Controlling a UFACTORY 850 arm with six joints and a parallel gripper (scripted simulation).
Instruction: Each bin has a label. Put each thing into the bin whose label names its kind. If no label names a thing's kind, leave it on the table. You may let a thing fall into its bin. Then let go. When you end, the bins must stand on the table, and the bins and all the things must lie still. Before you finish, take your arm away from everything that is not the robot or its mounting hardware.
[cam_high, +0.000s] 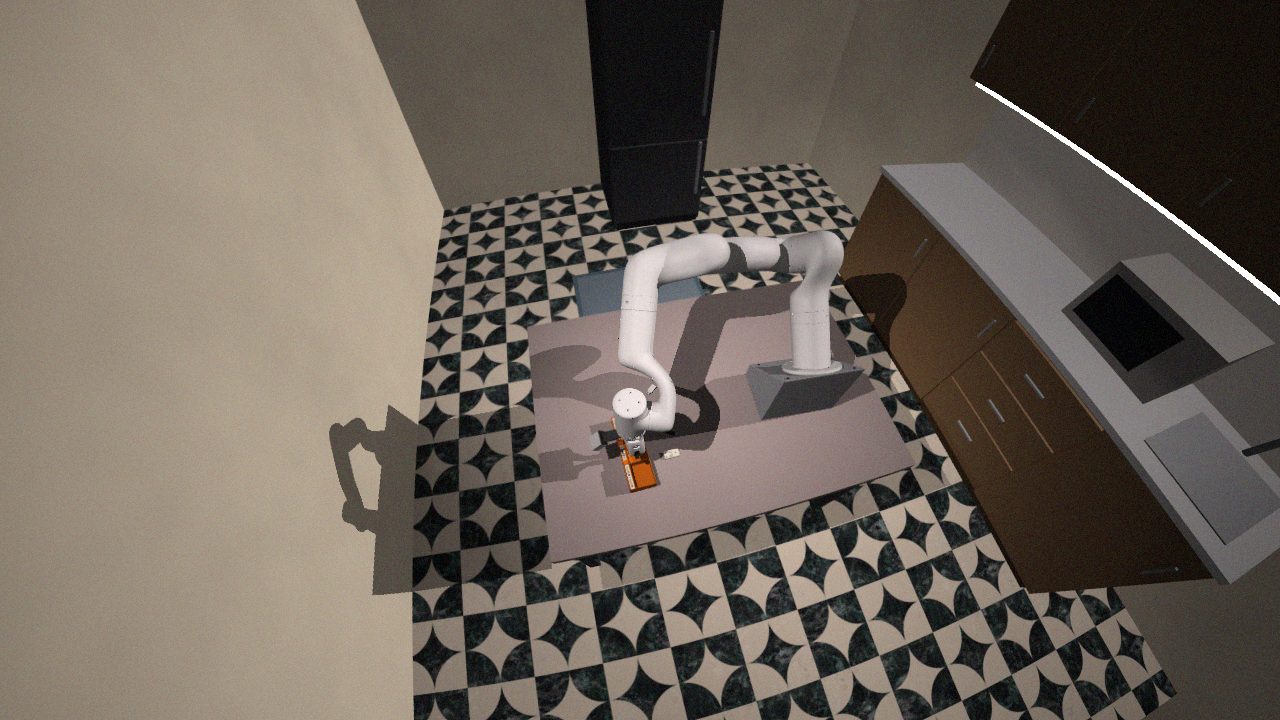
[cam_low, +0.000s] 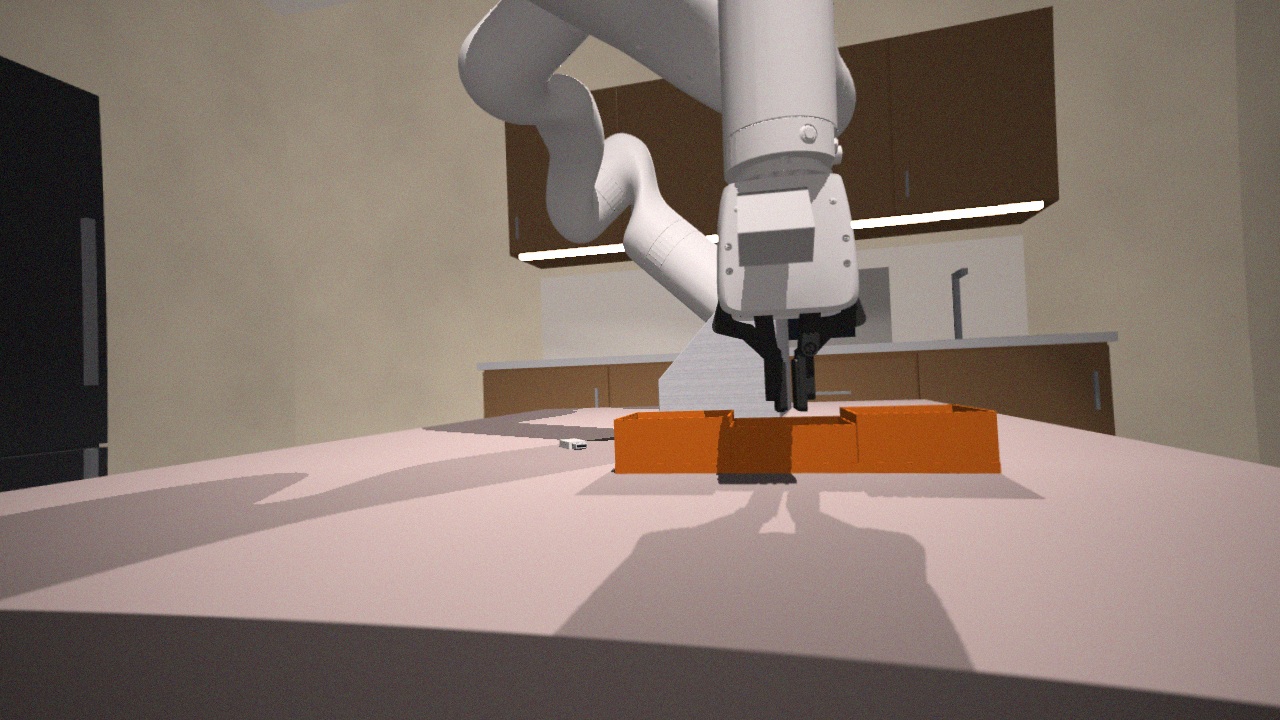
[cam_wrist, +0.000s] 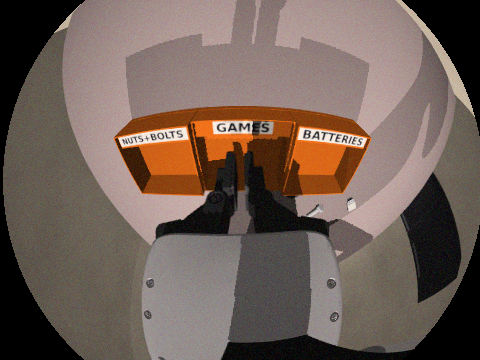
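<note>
My gripper is now 4 cm above the joined orange bins. From my hand the other things lie so: black battery (13 cm behind, 5 cm to the right, 5 cm below); then black nut (8 cm behind, 8 cm to the right, 6 cm below); then white domino (12 cm behind, 3 cm to the left, 6 cm below).
</note>
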